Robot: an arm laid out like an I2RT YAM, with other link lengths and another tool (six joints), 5 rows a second.
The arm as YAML. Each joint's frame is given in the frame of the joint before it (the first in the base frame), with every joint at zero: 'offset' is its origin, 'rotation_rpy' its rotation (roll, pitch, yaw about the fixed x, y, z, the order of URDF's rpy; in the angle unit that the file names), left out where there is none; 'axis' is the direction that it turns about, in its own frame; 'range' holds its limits. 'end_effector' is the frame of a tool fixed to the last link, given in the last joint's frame.
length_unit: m
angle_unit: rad
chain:
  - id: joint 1
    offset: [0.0, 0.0, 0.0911]
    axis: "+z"
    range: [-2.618, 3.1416]
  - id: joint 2
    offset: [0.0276, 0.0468, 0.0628]
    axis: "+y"
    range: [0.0, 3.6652]
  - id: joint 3
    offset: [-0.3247, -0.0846, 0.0]
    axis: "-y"
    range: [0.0, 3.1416]
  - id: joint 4
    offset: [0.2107, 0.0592, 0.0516]
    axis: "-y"
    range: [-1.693, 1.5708]
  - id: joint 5
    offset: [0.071, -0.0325, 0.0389]
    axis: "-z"
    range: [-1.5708, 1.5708]
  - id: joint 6
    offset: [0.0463, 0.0, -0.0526]
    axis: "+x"
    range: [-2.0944, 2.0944]
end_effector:
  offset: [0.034, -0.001, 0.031]
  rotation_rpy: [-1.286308, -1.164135, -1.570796]
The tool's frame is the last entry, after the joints.
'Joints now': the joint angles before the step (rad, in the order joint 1, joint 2, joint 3, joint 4, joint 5, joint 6). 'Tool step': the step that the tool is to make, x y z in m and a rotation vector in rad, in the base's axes. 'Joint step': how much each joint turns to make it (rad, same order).
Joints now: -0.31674, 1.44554, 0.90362, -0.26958, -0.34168, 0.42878
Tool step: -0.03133, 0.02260, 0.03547, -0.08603, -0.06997, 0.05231
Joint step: 0.05093, -0.16486, 0.01021, -0.09845, 0.04248, -0.04802
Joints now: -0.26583, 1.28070, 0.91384, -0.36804, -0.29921, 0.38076
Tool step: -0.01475, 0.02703, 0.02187, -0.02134, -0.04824, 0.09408
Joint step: 0.08746, -0.08559, 0.02909, -0.06664, 0.00162, -0.01260
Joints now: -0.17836, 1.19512, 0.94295, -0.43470, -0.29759, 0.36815
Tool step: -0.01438, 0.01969, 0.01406, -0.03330, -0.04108, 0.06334
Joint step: 0.08095, -0.06787, 0.01272, -0.03841, 0.03072, -0.01107
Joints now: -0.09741, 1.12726, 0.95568, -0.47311, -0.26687, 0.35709
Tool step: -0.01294, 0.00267, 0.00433, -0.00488, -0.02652, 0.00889
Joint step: 0.00521, -0.04973, -0.01190, -0.01208, -0.00159, -0.00422
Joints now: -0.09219, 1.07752, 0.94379, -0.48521, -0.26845, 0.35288
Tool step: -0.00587, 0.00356, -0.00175, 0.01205, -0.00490, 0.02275
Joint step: 0.00635, -0.02171, -0.01704, -0.00067, -0.02057, 0.00069
